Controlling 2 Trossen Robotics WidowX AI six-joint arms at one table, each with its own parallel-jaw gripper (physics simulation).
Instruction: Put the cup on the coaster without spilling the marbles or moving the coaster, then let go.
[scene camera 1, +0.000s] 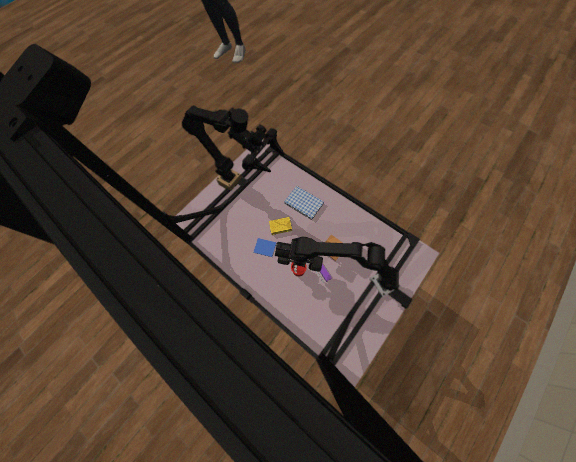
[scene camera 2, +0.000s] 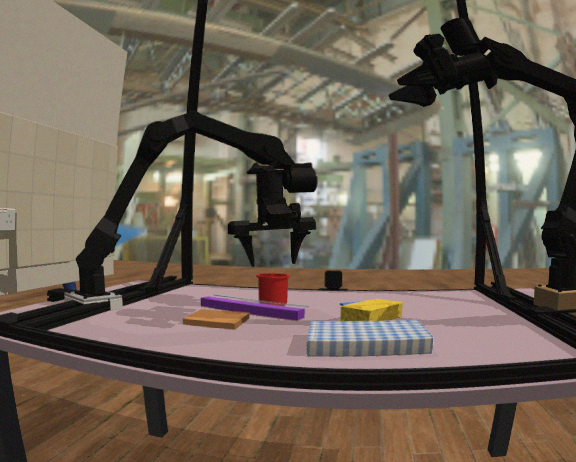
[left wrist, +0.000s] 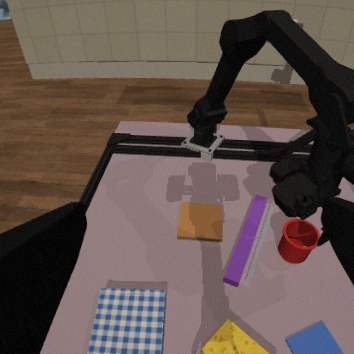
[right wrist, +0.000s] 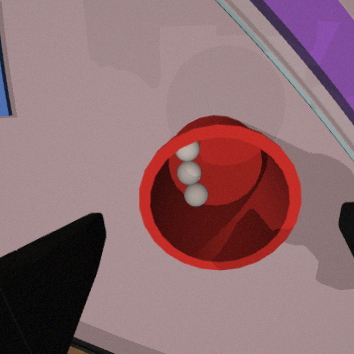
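Where they show: left gripper, between the fingertips: (scene camera 1: 277, 163) (scene camera 2: 393, 90) (left wrist: 205, 211); right gripper, between the fingertips: (scene camera 2: 273, 265) (left wrist: 302, 226) (right wrist: 222, 219); left arm's base, origin of its link: (scene camera 1: 228, 176) (scene camera 2: 564, 288); right arm's base, origin of its link: (scene camera 1: 385, 282) (scene camera 2: 92, 293) (left wrist: 202, 139).
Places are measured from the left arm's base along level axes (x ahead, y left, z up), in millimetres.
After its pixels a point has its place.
Observation:
The red cup (scene camera 1: 299, 272) @[x 621, y -232, z -51 mm] (scene camera 2: 273, 290) @[x 607, y -191, z -20 mm] (left wrist: 294, 251) @[x 583, y -207, z -12 mm] (right wrist: 227, 182) @[x 624, y -232, z -51 mm] stands upright on the table, with three pale marbles (right wrist: 189, 172) @[x 597, y -229, z -36 mm] at its bottom. A thin blue square (scene camera 1: 264, 247) @[x 400, y -219, z -54 mm] (left wrist: 316, 341) @[x 426, y -217, z -55 mm] (right wrist: 3, 95) @[x 456, y -226, z -55 mm] and an orange-brown square slab (scene camera 1: 333, 242) @[x 684, y -9, z -48 mm] (scene camera 2: 216, 318) @[x 692, y -8, z -47 mm] (left wrist: 201, 221) @[x 690, y -33, z -47 mm] lie flat, apart from the cup; I cannot tell for certain which is the coaster. My right gripper (scene camera 2: 273, 263) @[x 610, y -217, z 32 mm] (right wrist: 222, 219) @[x 610, y -217, z 32 mm] is open and points down above the cup, its fingertips on either side of the rim in the right wrist view. My left gripper (scene camera 2: 394, 88) @[x 376, y 2, z 366 mm] (left wrist: 205, 211) @[x 376, y 2, z 366 mm] is open, empty and high at its own side.
A long purple bar (scene camera 1: 325, 272) @[x 727, y -166, z -38 mm] (scene camera 2: 252, 307) @[x 641, y -111, z -44 mm] (left wrist: 246, 241) @[x 627, y -124, z -38 mm] lies beside the cup, with a thin clear strip (left wrist: 260, 245) @[x 616, y -151, z -38 mm] (right wrist: 290, 80) @[x 632, y -159, z -38 mm] along it. A yellow block (scene camera 1: 280, 225) @[x 408, y -81, z -29 mm] (scene camera 2: 371, 310) @[x 416, y -21, z -30 mm] (left wrist: 231, 340) @[x 432, y -66, z -29 mm] and a blue-checked block (scene camera 1: 304, 202) @[x 441, y 102, z -34 mm] (scene camera 2: 369, 338) @[x 441, y 159, z -34 mm] (left wrist: 129, 320) @[x 467, y 102, z -34 mm] lie on the left arm's side.

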